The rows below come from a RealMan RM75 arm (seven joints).
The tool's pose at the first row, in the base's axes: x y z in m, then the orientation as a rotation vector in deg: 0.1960 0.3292 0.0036 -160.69 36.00 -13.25
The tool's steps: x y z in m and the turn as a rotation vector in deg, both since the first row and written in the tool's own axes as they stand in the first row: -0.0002 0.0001 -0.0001 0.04 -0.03 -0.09; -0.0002 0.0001 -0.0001 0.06 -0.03 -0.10; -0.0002 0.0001 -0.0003 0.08 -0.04 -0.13; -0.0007 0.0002 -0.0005 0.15 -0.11 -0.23; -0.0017 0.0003 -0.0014 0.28 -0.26 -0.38; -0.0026 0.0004 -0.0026 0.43 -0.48 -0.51; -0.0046 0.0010 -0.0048 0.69 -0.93 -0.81; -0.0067 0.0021 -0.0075 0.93 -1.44 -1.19; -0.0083 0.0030 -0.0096 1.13 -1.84 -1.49; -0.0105 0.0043 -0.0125 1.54 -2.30 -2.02; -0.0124 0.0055 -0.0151 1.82 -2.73 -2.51; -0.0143 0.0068 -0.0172 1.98 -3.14 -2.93; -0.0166 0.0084 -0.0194 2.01 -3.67 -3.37; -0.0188 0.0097 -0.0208 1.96 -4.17 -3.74
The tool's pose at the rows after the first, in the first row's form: 0.1958 0.3292 0.0036 -160.68 35.86 -13.23; 0.1958 0.3292 0.0036 -160.67 35.84 -13.24; 0.1957 0.3291 0.0038 -160.66 35.79 -13.24; 0.1952 0.3292 0.0040 -160.63 35.61 -13.18; 0.1941 0.3294 0.0047 -160.55 35.33 -13.03; 0.1930 0.3294 0.0057 -160.44 35.06 -12.78; 0.1905 0.3293 0.0074 -160.27 34.47 -12.26; 0.1876 0.3287 0.0095 -160.15 33.76 -11.68; 0.1854 0.3282 0.0111 -160.03 33.20 -11.22; 0.1823 0.3274 0.0133 -159.79 32.25 -10.78; 0.1796 0.3266 0.0152 -159.66 31.40 -10.35; 0.1769 0.3258 0.0167 -159.62 30.69 -9.89; 0.1738 0.3250 0.0181 -159.69 29.95 -9.24; 0.1710 0.3245 0.0189 -159.81 29.34 -8.60
